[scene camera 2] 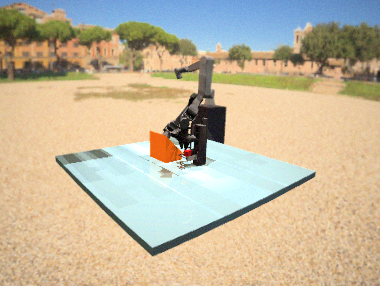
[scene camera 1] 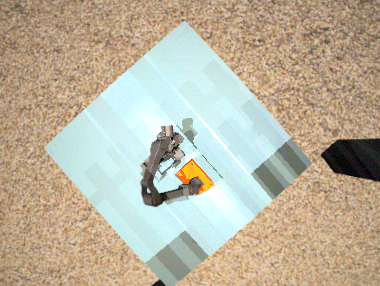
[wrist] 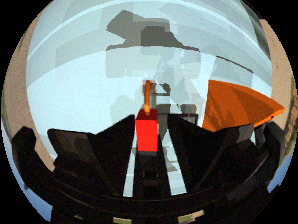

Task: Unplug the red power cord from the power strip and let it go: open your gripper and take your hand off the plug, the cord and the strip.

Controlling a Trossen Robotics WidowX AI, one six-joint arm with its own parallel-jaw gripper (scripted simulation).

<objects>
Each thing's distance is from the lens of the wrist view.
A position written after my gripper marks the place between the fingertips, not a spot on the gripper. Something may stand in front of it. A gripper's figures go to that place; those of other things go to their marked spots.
my gripper (wrist: 151, 118): 10 cm
red plug (wrist: 146, 125): 12 cm
</objects>
